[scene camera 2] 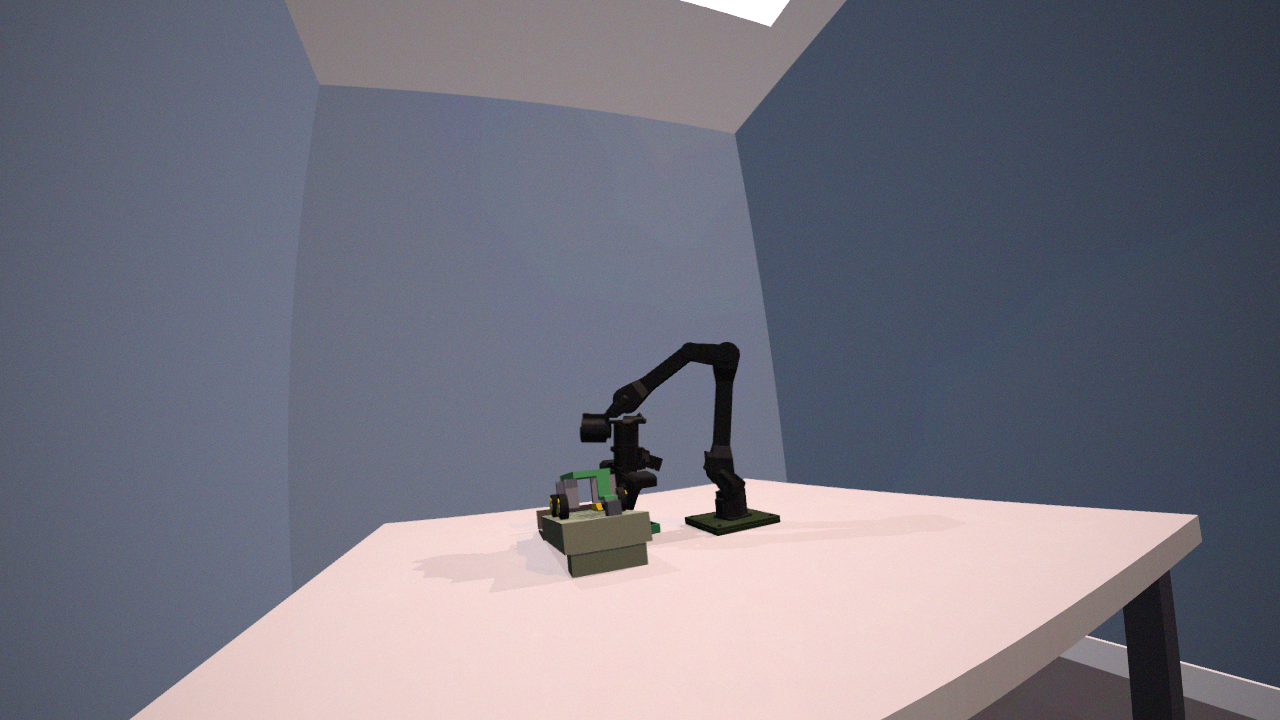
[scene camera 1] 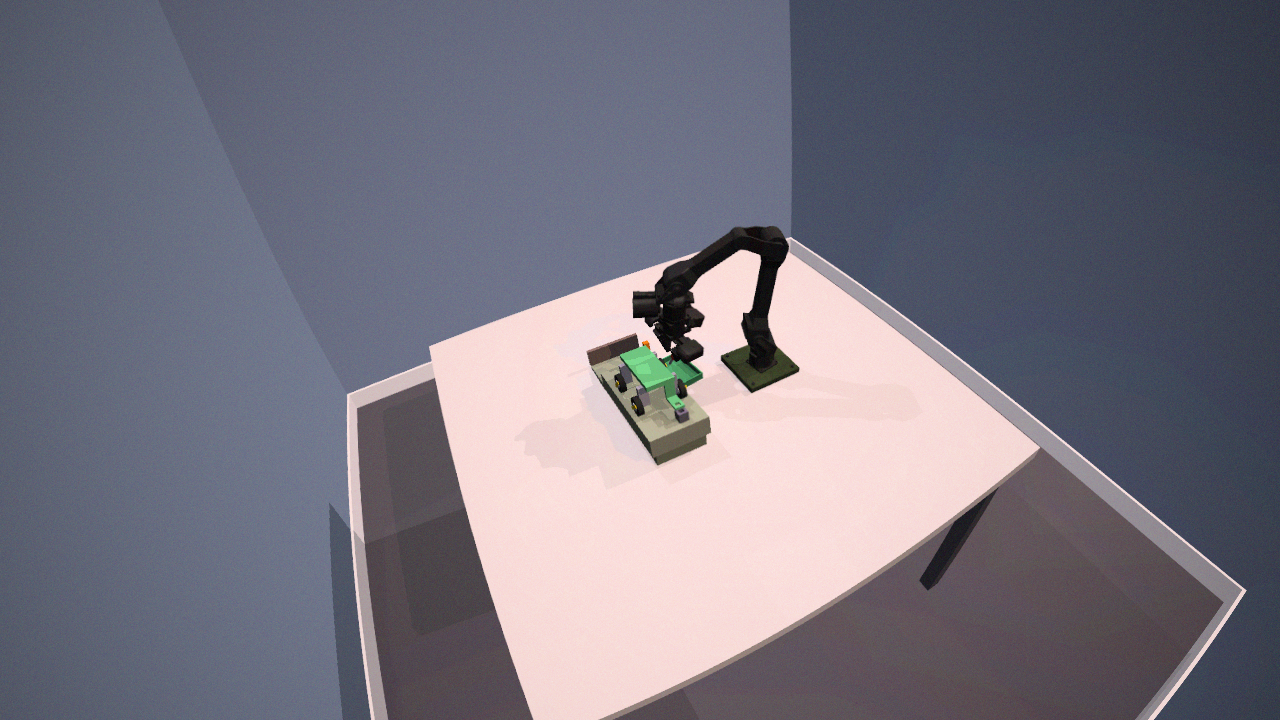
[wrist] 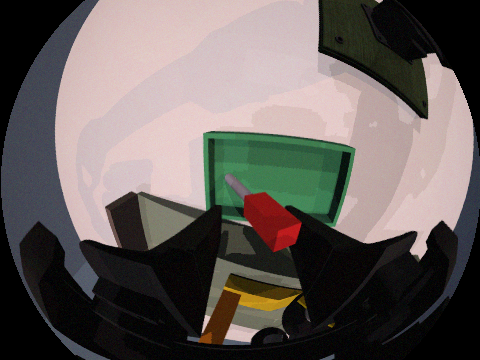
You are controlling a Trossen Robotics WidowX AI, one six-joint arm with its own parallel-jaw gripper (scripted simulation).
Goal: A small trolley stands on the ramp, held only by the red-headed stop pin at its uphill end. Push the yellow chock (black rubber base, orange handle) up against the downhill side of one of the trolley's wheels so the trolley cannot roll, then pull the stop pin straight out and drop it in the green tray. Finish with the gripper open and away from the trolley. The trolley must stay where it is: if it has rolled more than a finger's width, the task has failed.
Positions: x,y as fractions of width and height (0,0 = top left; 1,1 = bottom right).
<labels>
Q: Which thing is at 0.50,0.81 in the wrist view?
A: A yellow chock.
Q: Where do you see a red-headed stop pin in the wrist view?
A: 0.58,0.63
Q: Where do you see a green trolley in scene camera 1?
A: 0.51,0.52
</labels>
